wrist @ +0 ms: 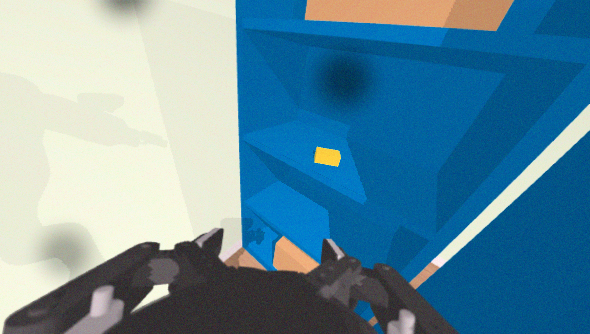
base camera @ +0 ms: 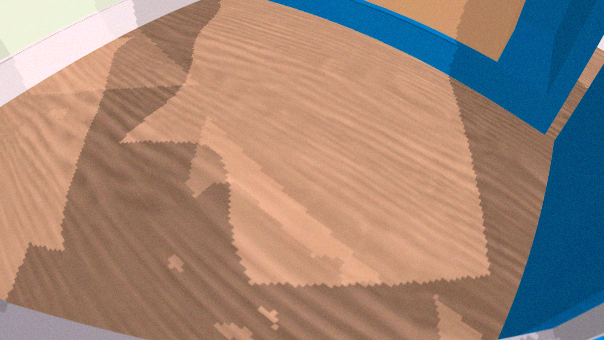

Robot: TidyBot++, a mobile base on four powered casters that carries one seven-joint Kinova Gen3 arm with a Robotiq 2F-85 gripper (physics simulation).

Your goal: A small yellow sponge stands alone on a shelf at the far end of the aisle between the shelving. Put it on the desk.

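Frame: origin at the arm's base, x ahead, y left, z up, level; metres.
Seen in the pictures: gripper, fingertip midpoint: (wrist: 272, 244).
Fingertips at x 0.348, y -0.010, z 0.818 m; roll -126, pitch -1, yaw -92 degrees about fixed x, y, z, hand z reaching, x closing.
Pixels of each thing's top centre, then the offset from my fingertips to it. "*": a spot on its surface instead. Level surfaces: height alone.
- small yellow sponge, middle of its top: (wrist: 328, 151) 0.560 m ahead, 0.199 m right, 0.178 m down
- cardboard-coloured box, surface spot: (wrist: 400, 14) * 0.418 m ahead, 0.233 m right, 0.256 m up
- Wooden floor, its level: 1.214 m down
The small yellow sponge (wrist: 327, 156) lies on a middle shelf board of the blue shelving (wrist: 470, 90) (base camera: 410, 47) in the wrist view. It is above and beyond the fingertips and apart from them. My gripper (wrist: 273, 244) is open, with its two fingers wide apart at the bottom of the wrist view and no object between them. The sponge and the gripper do not show in the base camera view. The desk does not show in either view.
A cardboard-coloured box (wrist: 400, 14) is on a higher shelf and another box (wrist: 295, 255) is low down. A pale wall (wrist: 200, 125) is on the left. A second blue unit (base camera: 570, 215) (wrist: 525, 260) stands close on the right. Wooden floor (base camera: 350, 175) lies ahead.
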